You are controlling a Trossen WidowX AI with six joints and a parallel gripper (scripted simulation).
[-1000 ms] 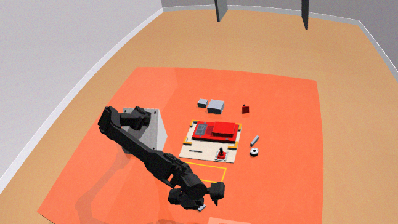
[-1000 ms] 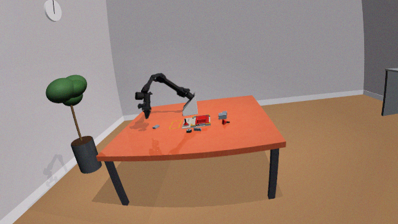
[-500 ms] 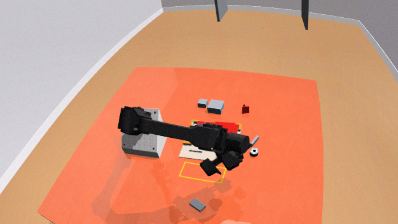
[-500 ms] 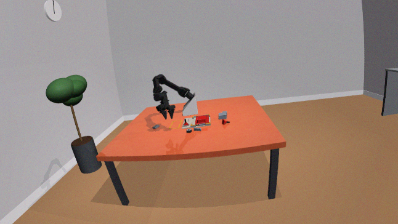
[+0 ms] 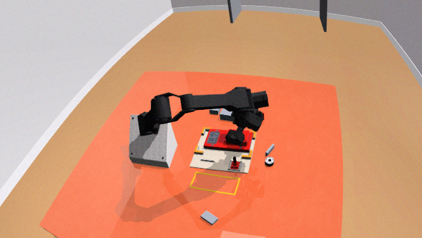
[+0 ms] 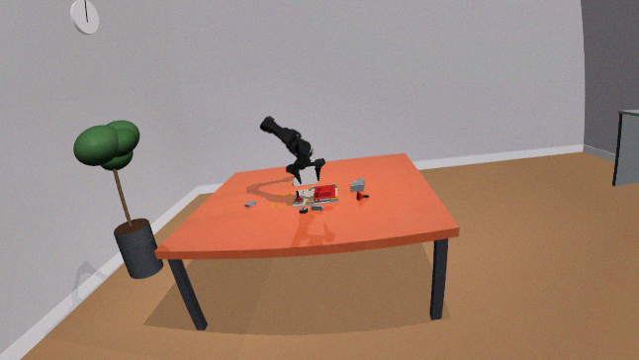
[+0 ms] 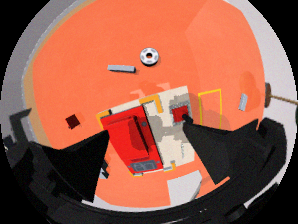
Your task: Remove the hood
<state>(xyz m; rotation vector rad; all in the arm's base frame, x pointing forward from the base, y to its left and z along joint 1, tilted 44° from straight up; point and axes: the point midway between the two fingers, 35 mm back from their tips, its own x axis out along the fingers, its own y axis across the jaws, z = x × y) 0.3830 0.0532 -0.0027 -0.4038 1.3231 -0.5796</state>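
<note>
Now: gripper tip 70 mm above the red hood, 60 mm to the right of it and 50 mm past it. The rest, counted from my gripper tip: wheel: 110 mm ahead, 100 mm below, 30 mm to the right; then pale fixture plate: 90 mm below, 90 mm behind, 20 mm to the left.
</note>
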